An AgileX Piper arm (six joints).
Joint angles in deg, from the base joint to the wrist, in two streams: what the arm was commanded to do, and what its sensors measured. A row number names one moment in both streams.
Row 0, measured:
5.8, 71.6, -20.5, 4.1, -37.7, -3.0
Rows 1 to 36, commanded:
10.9, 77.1, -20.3, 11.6, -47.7, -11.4
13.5, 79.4, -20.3, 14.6, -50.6, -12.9
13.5, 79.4, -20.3, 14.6, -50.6, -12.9
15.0, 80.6, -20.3, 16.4, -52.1, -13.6
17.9, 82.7, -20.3, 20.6, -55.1, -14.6
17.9, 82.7, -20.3, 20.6, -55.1, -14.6
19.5, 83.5, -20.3, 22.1, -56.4, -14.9
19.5, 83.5, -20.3, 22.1, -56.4, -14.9
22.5, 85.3, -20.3, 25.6, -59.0, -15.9
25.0, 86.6, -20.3, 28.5, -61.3, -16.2
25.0, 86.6, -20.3, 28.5, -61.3, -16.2
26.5, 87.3, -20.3, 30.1, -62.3, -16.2
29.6, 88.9, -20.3, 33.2, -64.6, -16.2
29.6, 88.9, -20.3, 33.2, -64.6, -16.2
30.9, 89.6, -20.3, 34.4, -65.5, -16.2
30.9, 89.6, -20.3, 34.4, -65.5, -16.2
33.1, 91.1, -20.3, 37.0, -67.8, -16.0
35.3, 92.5, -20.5, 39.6, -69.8, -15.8
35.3, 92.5, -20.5, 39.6, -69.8, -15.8
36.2, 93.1, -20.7, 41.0, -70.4, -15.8
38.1, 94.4, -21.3, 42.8, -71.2, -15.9
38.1, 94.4, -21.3, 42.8, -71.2, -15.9
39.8, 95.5, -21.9, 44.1, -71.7, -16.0
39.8, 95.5, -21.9, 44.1, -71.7, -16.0
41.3, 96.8, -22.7, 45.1, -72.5, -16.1
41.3, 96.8, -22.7, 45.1, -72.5, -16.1
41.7, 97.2, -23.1, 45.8, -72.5, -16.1
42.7, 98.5, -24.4, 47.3, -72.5, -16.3
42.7, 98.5, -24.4, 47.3, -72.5, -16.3
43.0, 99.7, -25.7, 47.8, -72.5, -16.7
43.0, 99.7, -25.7, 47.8, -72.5, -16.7
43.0, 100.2, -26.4, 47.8, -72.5, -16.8
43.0, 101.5, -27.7, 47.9, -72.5, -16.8
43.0, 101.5, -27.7, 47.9, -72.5, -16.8
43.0, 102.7, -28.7, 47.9, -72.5, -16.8
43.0, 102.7, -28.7, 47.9, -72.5, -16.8
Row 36, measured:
42.7, 101.4, -27.0, 48.0, -69.2, -16.0
